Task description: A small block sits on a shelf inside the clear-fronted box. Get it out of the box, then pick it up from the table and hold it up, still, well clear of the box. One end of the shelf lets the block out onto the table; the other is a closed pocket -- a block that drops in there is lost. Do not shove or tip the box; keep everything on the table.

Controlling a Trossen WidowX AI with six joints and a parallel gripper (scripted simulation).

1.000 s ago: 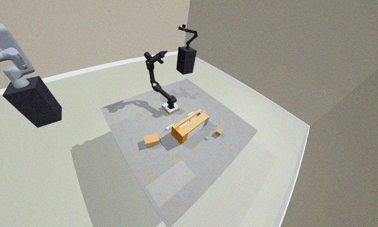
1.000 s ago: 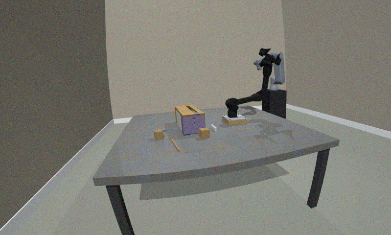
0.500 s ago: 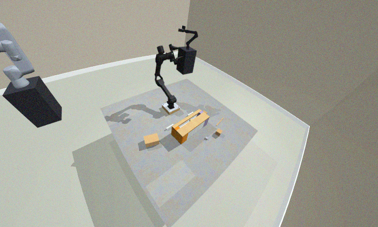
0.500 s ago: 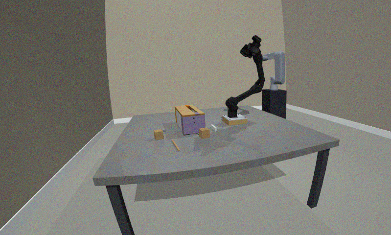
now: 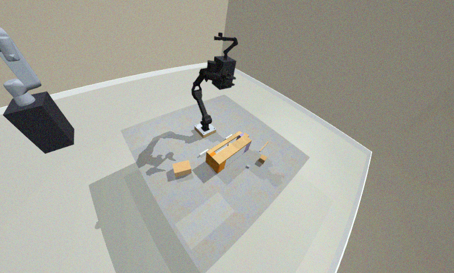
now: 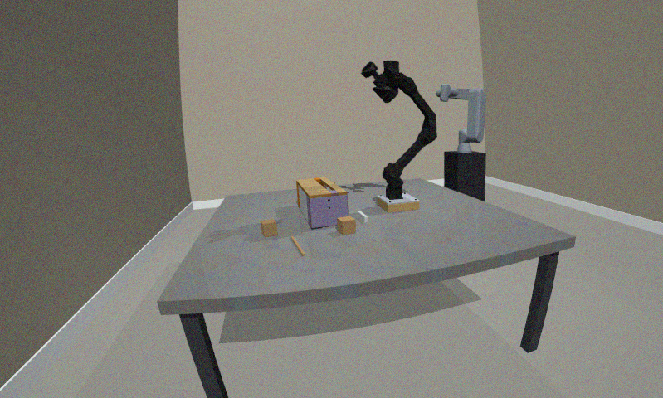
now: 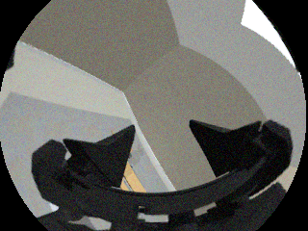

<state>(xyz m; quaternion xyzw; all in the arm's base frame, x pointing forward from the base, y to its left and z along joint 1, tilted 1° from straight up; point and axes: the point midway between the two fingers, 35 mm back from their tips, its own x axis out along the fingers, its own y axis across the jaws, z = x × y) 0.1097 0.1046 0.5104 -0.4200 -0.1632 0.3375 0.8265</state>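
The orange-topped box is 49 cm below my gripper tip, 17 cm ahead of it and 12 cm to the right of it. Also, from my gripper tip: flat orange block 52 cm below, 51 cm to the right, 15 cm ahead; thin orange stick 55 cm below, 30 cm ahead, 26 cm to the left.
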